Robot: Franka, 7 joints.
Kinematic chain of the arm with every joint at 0, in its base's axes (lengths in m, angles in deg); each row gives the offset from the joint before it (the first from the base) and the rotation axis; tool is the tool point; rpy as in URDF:
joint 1: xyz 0 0 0.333 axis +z
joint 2: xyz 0 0 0 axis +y
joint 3: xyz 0 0 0.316 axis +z
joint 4: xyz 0.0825 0 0 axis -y
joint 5: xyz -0.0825 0 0.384 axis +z
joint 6: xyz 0 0 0 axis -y
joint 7: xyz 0.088 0 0 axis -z
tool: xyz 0 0 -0.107 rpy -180 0 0
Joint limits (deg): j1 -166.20..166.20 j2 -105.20..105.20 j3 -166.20..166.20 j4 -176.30..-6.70 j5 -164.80..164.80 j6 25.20..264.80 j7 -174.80..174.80
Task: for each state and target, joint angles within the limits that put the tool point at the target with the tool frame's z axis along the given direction. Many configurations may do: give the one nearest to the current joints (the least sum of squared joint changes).
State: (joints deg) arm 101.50 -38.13 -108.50 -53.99 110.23 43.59 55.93
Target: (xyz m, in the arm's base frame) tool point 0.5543 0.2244 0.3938 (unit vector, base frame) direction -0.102 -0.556 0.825
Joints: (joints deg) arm 151.31 -74.89 -110.15 -101.37 113.75 34.57 55.93
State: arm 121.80 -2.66 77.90 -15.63 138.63 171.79 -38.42
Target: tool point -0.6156 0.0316 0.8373 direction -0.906 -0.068 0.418
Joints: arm 157.38 30.09 56.39 -32.17 121.52 192.30 -38.42
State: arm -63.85 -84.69 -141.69 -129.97 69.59 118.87 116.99
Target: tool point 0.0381 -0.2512 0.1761 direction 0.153 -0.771 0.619
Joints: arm -41.93 -93.15 -142.50 -171.52 69.56 128.94 116.99
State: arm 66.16 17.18 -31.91 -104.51 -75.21 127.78 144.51
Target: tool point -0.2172 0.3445 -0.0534 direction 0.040 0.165 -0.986
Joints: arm 94.39 57.55 15.48 -122.07 -113.68 161.16 144.51
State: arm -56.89 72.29 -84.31 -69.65 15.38 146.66 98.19
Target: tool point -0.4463 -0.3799 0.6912 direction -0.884 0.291 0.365
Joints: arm -77.36 82.20 -120.12 -106.40 12.02 171.14 98.19
